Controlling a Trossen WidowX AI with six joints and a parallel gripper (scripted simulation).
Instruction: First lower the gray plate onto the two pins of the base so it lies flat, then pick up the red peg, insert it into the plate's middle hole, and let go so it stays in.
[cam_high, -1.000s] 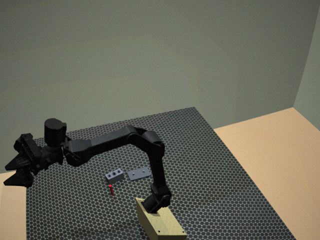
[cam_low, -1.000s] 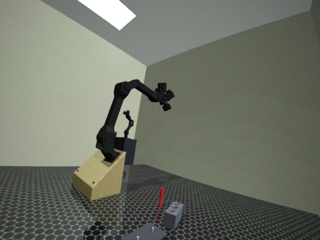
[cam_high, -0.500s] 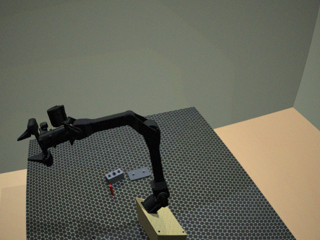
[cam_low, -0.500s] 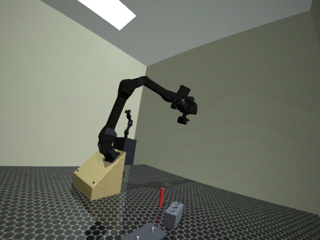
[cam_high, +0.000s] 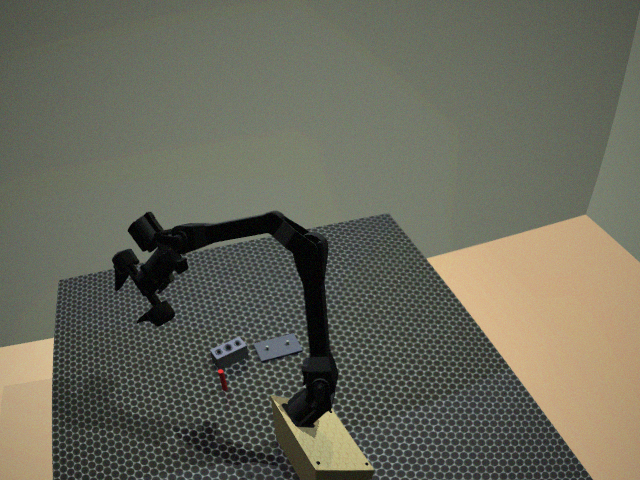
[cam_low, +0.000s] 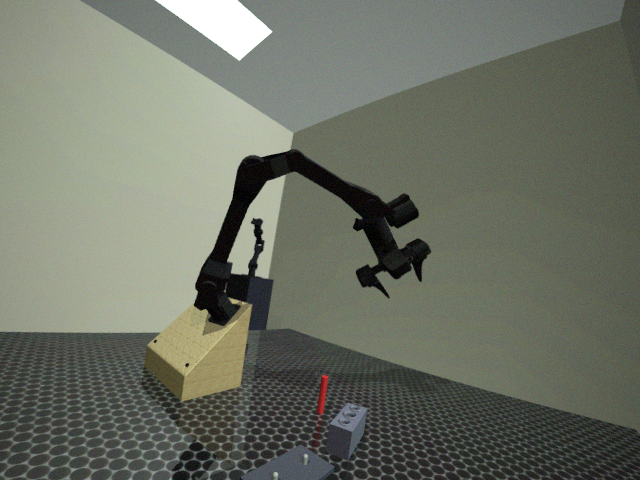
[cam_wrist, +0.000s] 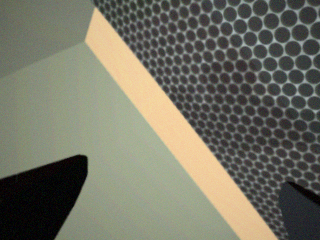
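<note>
Right now my gripper tip is 10 mm past the gray plate, 230 mm to the left of it and 250 mm above it. From my gripper tip the other things lie so: red peg: 100 mm behind, 170 mm to the right, 250 mm below; then gray base: 40 mm behind, 370 mm to the right, 280 mm below.
</note>
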